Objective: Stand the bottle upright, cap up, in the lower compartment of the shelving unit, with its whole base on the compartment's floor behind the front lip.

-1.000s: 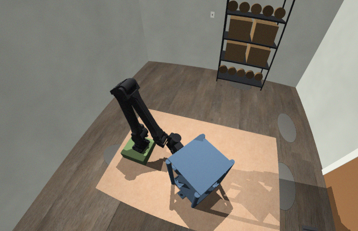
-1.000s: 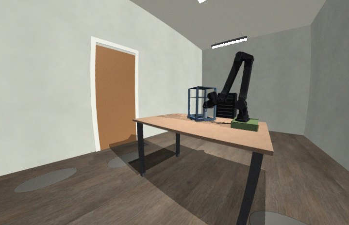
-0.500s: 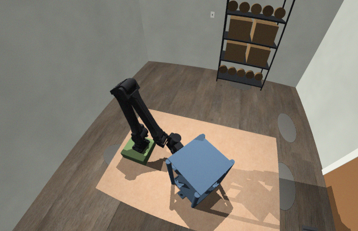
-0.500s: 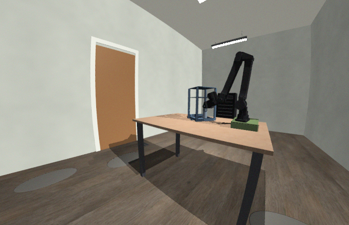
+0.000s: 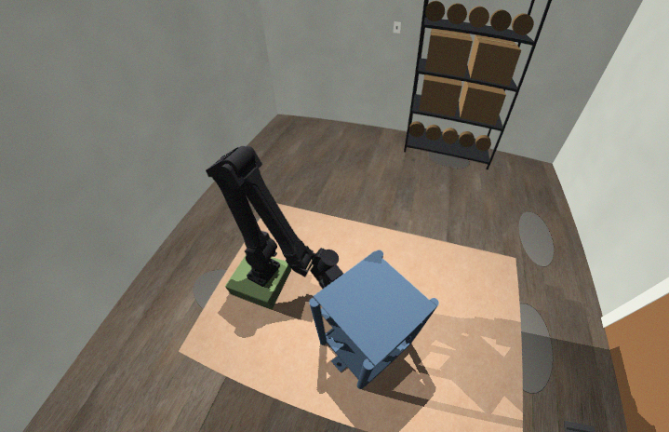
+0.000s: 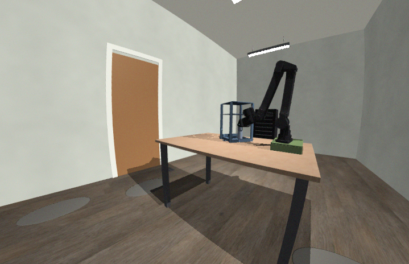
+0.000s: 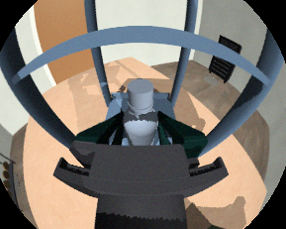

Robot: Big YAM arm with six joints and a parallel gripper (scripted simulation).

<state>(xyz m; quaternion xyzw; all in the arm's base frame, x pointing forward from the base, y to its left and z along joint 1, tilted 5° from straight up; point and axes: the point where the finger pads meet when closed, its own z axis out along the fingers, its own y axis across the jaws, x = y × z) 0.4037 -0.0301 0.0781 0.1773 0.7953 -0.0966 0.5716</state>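
Right now the bottle is 1 cm below my hand. From my hand the other things lie so: blue shelving unit: 7 cm ahead, 3 cm to the right, 3 cm above.
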